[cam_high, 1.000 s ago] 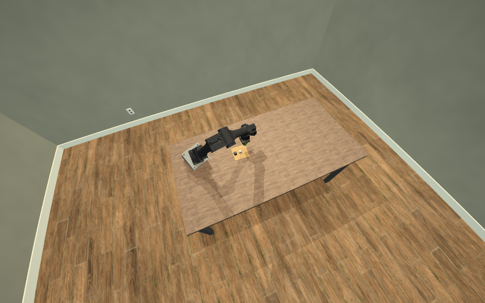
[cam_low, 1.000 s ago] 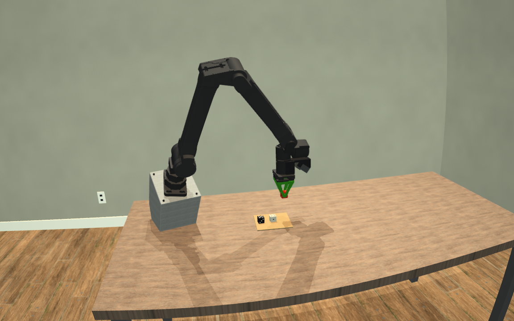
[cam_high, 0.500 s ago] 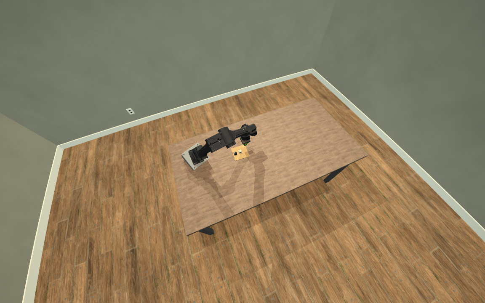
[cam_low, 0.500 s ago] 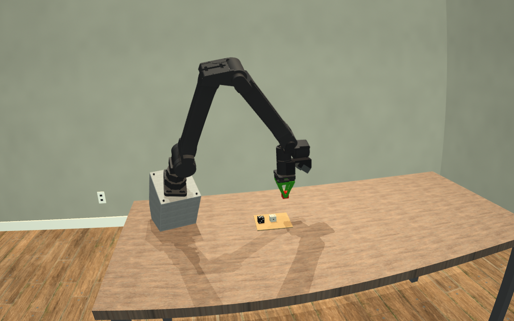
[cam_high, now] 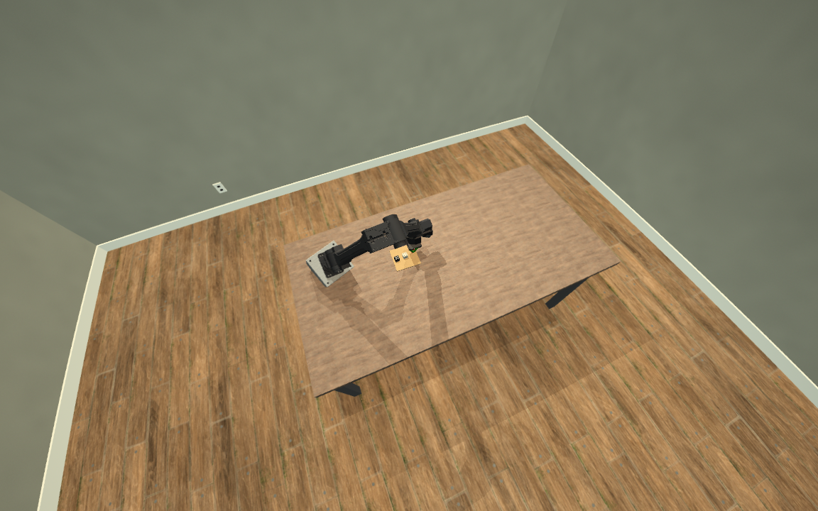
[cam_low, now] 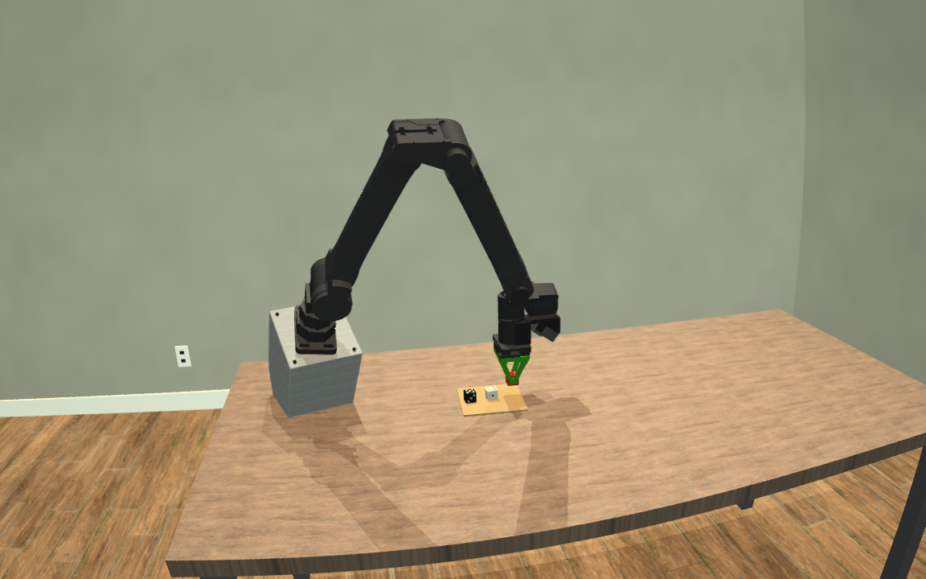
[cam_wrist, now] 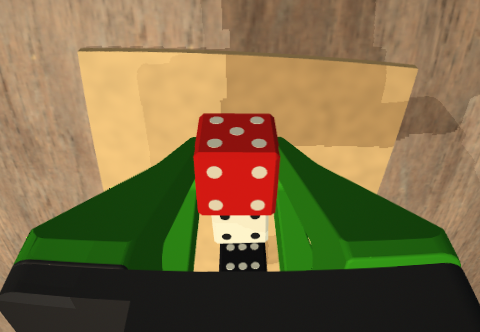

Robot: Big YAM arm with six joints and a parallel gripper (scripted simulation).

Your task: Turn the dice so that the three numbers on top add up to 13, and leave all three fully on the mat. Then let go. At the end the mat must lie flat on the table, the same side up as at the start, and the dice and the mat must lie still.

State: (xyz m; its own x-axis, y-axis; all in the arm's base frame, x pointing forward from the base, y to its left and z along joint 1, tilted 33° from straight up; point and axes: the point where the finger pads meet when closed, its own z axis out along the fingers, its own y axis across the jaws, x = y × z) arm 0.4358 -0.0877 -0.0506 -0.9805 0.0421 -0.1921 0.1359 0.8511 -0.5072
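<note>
Now: the white die 5 cm behind my hand and 3 cm below it. The rest, counted from my hand: tan mat (5 cm behind, 4 cm below); black die (10 cm behind, 3 cm below, 1 cm to the left); red die (right at my hand).
</note>
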